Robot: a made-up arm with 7 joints. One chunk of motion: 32 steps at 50 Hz.
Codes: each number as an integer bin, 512 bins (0 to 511) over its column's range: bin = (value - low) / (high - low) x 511, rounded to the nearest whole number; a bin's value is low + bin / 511 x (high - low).
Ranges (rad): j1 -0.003..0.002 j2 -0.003..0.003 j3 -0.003..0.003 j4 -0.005..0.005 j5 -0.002..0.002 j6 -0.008..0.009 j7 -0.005..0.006
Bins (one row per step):
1: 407 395 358 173 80 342 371
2: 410 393 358 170 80 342 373
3: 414 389 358 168 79 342 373
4: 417 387 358 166 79 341 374
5: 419 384 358 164 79 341 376
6: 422 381 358 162 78 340 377
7: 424 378 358 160 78 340 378
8: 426 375 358 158 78 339 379
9: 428 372 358 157 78 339 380
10: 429 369 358 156 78 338 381
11: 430 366 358 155 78 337 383
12: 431 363 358 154 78 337 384
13: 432 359 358 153 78 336 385
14: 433 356 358 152 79 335 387
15: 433 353 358 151 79 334 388
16: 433 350 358 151 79 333 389
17: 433 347 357 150 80 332 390
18: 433 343 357 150 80 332 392
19: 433 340 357 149 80 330 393
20: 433 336 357 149 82 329 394
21: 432 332 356 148 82 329 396
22: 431 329 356 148 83 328 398
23: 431 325 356 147 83 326 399
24: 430 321 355 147 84 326 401
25: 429 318 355 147 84 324 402
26: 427 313 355 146 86 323 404
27: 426 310 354 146 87 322 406
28: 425 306 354 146 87 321 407
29: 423 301 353 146 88 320 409
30: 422 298 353 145 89 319 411
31: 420 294 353 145 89 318 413
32: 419 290 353 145 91 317 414
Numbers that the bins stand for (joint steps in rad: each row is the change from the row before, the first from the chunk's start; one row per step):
1: 0.00098 0.00164 0.00120 -0.00161 -0.00137 0.00338 0.00299
2: 0.00101 0.00161 0.00120 -0.00167 -0.00137 0.00338 0.00303
3: 0.00105 0.00157 0.00120 -0.00171 -0.00138 0.00338 0.00303
4: 0.00108 0.00154 0.00120 -0.00175 -0.00138 0.00334 0.00305
5: 0.00110 0.00151 0.00120 -0.00179 -0.00138 0.00334 0.00309
6: 0.00113 0.00147 0.00120 -0.00183 -0.00139 0.00331 0.00312
7: 0.00115 0.00144 0.00120 -0.00187 -0.00139 0.00331 0.00314
8: 0.00117 0.00140 0.00120 -0.00191 -0.00139 0.00328 0.00316
9: 0.00119 0.00137 0.00120 -0.00193 -0.00139 0.00328 0.00318
10: 0.00120 0.00133 0.00120 -0.00195 -0.00139 0.00324 0.00320
11: 0.00121 0.00130 0.00120 -0.00197 -0.00139 0.00321 0.00324
12: 0.00122 0.00126 0.00120 -0.00199 -0.00139 0.00321 0.00327
13: 0.00123 0.00122 0.00120 -0.00201 -0.00139 0.00318 0.00329
14: 0.00124 0.00118 0.00120 -0.00203 -0.00138 0.00314 0.00333
15: 0.00124 0.00114 0.00120 -0.00205 -0.00138 0.00311 0.00335
16: 0.00124 0.00111 0.00120 -0.00205 -0.00138 0.00308 0.00337
17: 0.00124 0.00107 0.00119 -0.00206 -0.00137 0.00305 0.00340
18: 0.00124 0.00103 0.00119 -0.00206 -0.00137 0.00305 0.00344
19: 0.00124 0.00099 0.00119 -0.00208 -0.00137 0.00298 0.00346
20: 0.00124 0.00095 0.00119 -0.00208 -0.00136 0.00295 0.00348
21: 0.00123 0.00090 0.00118 -0.00210 -0.00136 0.00295 0.00352
22: 0.00122 0.00086 0.00118 -0.00210 -0.00135 0.00291 0.00357
23: 0.00122 0.00082 0.00118 -0.00212 -0.00135 0.00285 0.00359
24: 0.00121 0.00077 0.00117 -0.00212 -0.00134 0.00285 0.00363
25: 0.00120 0.00073 0.00117 -0.00212 -0.00134 0.00278 0.00365
26: 0.00118 0.00068 0.00117 -0.00214 -0.00133 0.00275 0.00370
27: 0.00117 0.00064 0.00116 -0.00214 -0.00132 0.00271 0.00374
28: 0.00116 0.00059 0.00116 -0.00214 -0.00132 0.00268 0.00376
29: 0.00114 0.00053 0.00114 -0.00214 -0.00131 0.00265 0.00380
30: 0.00113 0.00050 0.00114 -0.00216 -0.00130 0.00261 0.00385
31: 0.00111 0.00045 0.00114 -0.00216 -0.00130 0.00258 0.00389
32: 0.00110 0.00041 0.00114 -0.00216 -0.00129 0.00255 0.00391

